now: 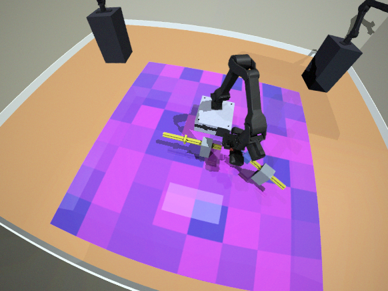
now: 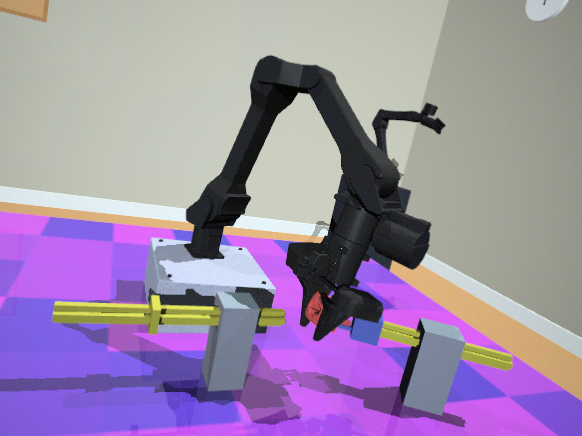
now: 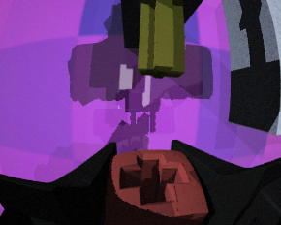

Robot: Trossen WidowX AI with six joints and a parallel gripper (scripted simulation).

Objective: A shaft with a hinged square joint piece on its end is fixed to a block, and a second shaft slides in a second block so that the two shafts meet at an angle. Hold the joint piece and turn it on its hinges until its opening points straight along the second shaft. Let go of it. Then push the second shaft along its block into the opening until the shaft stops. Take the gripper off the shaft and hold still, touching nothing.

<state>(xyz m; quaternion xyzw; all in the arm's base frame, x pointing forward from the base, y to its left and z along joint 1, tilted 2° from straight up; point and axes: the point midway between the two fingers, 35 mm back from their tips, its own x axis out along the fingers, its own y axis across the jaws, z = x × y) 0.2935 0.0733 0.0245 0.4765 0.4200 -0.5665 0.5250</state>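
Right now the red joint piece is 3 cm above my gripper tip and 2 cm to the left of it.
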